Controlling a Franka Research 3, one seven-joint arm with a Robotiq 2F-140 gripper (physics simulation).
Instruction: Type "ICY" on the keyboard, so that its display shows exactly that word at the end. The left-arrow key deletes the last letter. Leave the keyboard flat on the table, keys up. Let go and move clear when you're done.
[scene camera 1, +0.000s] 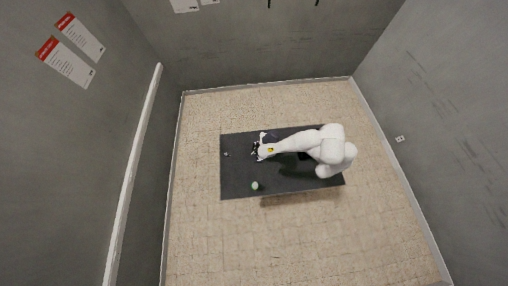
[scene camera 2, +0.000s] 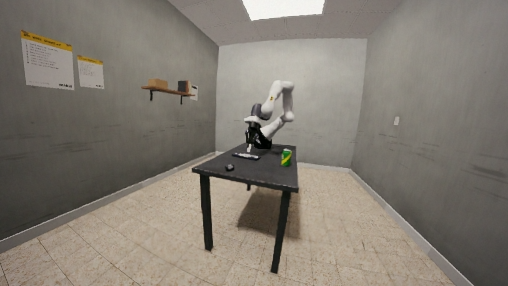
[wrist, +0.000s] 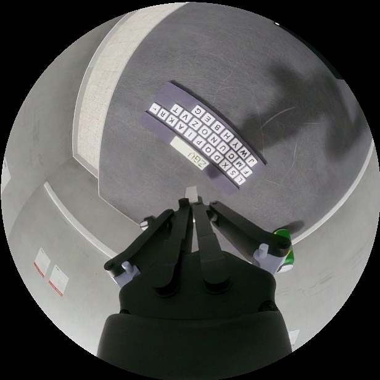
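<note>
The purple keyboard (scene camera 2: 245, 156) (wrist: 169, 92) lies flat on the table, keys up, with white keys that appear turned around in the wrist view. There the I key (wrist: 189, 133), the C key (wrist: 230, 155), the Y key (wrist: 235, 144) and the left-arrow key (wrist: 155, 108) show. Its pale display (wrist: 185, 149) shows three letters, turned around; they look like Z, U and a B or G between, not clearly legible. My gripper (scene camera 2: 249, 148) (wrist: 192, 194) is shut with nothing between its fingers. The pale fingertips are above the table, beside the keyboard's display side in the wrist view. The arm mostly hides the keyboard in scene camera 1.
A green can (scene camera 1: 255, 185) (scene camera 2: 286, 157) (wrist: 285, 253) stands near one long edge of the black table (scene camera 1: 235, 175) (scene camera 2: 257, 175) (wrist: 145, 60). A small dark mouse-like object (scene camera 1: 226, 154) (scene camera 2: 229, 167) (wrist: 146, 223) lies near the end far from the arm's base.
</note>
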